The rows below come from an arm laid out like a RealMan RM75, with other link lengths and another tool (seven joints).
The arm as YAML. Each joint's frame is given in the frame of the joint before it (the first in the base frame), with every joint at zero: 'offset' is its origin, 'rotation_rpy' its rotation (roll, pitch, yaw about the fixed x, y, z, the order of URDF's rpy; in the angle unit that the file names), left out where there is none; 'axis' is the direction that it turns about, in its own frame. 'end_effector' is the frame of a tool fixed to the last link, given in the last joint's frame.
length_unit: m
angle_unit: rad
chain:
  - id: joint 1
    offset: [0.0, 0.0, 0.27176]
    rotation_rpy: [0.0, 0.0, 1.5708]
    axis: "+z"
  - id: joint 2
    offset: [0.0, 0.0, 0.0]
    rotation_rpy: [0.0, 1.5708, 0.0]
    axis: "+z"
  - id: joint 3
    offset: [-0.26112, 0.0, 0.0]
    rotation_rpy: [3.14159, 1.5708, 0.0]
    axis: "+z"
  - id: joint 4
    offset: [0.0, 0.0, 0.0]
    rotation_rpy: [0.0, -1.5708, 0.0]
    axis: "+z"
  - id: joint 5
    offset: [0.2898, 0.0, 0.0]
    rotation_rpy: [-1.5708, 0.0, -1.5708]
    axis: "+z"
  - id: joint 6
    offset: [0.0, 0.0, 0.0]
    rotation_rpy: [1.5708, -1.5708, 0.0]
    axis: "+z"
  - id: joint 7
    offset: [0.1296, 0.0, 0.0]
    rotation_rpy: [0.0, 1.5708, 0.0]
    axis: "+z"
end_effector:
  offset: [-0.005, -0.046, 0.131]
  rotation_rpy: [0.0, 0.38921, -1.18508]
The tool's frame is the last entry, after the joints.
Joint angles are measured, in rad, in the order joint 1, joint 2, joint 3, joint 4, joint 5, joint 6, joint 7. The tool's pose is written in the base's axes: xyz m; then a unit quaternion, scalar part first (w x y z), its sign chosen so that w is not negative. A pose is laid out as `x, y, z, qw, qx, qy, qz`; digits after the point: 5 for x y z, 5 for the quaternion.
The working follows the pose.
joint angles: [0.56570, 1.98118, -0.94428, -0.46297, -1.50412, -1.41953, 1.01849]
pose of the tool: 0.19674, 0.48000, -0.02436, 0.51099, -0.22652, -0.80190, -0.21105
Where each joint sits with the arm in this pose, in the base's axes (m; each line is computed from the numbers above, not from the rounded line before):
joint 1: 0.0000 0.0000 0.2718
joint 2: 0.0000 0.0000 0.2718
joint 3: 0.2021 0.1283 0.1676
joint 4: 0.2021 0.1283 0.1676
joint 5: 0.3722 0.3605 0.1337
joint 6: 0.3722 0.3605 0.1337
joint 7: 0.3039 0.4216 0.0421
the tool: 0.1967 0.4800 -0.0244

